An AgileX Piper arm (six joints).
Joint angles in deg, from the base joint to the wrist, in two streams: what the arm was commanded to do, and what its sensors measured. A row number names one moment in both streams.
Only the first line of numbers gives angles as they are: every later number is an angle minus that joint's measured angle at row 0.
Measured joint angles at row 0: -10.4, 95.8, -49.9, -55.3, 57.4, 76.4
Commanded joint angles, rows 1 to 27: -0.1, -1.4, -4.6, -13.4, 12.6, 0.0; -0.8, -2.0, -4.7, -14.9, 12.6, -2.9; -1.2, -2.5, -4.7, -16.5, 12.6, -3.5; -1.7, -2.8, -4.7, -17.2, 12.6, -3.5; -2.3, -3.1, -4.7, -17.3, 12.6, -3.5; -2.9, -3.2, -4.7, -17.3, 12.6, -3.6; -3.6, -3.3, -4.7, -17.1, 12.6, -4.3; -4.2, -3.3, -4.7, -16.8, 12.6, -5.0; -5.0, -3.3, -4.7, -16.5, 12.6, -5.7; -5.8, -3.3, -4.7, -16.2, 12.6, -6.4; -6.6, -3.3, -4.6, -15.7, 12.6, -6.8; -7.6, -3.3, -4.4, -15.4, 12.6, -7.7; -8.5, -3.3, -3.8, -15.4, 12.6, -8.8; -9.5, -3.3, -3.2, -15.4, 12.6, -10.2; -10.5, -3.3, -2.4, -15.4, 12.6, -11.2; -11.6, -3.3, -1.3, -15.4, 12.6, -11.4; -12.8, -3.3, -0.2, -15.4, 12.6, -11.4; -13.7, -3.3, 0.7, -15.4, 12.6, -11.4; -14.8, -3.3, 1.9, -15.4, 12.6, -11.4; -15.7, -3.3, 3.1, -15.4, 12.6, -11.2; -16.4, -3.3, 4.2, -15.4, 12.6, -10.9; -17.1, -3.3, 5.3, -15.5, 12.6, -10.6; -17.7, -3.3, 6.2, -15.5, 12.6, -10.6; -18.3, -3.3, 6.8, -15.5, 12.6, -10.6; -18.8, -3.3, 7.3, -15.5, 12.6, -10.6; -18.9, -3.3, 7.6, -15.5, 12.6, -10.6; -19.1, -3.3, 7.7, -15.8, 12.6, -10.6
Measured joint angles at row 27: -17.8, -2.8, 6.3, -15.2, 12.1, -10.7
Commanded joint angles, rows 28 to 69: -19.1, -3.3, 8.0, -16.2, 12.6, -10.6; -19.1, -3.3, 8.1, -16.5, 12.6, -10.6; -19.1, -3.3, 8.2, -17.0, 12.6, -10.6; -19.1, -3.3, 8.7, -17.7, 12.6, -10.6; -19.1, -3.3, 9.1, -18.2, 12.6, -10.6; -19.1, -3.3, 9.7, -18.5, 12.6, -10.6; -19.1, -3.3, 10.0, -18.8, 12.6, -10.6; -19.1, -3.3, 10.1, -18.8, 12.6, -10.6; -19.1, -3.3, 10.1, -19.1, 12.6, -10.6; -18.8, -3.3, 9.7, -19.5, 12.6, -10.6; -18.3, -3.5, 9.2, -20.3, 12.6, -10.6; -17.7, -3.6, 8.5, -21.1, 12.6, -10.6; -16.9, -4.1, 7.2, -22.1, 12.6, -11.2; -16.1, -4.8, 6.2, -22.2, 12.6, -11.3; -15.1, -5.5, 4.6, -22.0, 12.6, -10.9; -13.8, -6.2, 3.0, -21.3, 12.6, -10.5; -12.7, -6.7, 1.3, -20.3, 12.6, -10.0; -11.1, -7.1, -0.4, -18.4, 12.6, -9.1; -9.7, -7.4, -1.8, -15.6, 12.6, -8.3; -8.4, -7.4, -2.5, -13.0, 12.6, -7.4; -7.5, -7.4, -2.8, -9.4, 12.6, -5.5; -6.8, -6.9, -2.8, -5.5, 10.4, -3.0; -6.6, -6.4, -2.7, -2.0, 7.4, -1.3; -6.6, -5.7, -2.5, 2.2, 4.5, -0.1; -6.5, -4.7, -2.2, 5.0, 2.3, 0.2; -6.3, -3.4, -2.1, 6.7, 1.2, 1.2; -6.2, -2.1, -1.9, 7.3, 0.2, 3.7; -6.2, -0.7, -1.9, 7.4, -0.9, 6.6; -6.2, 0.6, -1.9, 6.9, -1.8, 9.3; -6.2, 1.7, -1.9, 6.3, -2.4, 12.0; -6.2, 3.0, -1.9, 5.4, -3.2, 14.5; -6.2, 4.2, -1.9, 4.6, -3.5, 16.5; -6.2, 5.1, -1.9, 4.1, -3.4, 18.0; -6.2, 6.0, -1.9, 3.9, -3.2, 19.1; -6.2, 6.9, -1.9, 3.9, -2.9, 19.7; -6.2, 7.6, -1.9, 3.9, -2.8, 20.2; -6.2, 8.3, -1.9, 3.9, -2.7, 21.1; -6.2, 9.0, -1.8, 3.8, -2.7, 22.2; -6.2, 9.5, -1.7, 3.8, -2.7, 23.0; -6.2, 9.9, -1.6, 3.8, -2.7, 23.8; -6.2, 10.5, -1.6, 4.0, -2.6, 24.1; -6.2, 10.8, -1.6, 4.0, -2.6, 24.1
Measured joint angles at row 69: -6.3, 9.3, -2.0, 4.9, -2.7, 22.0
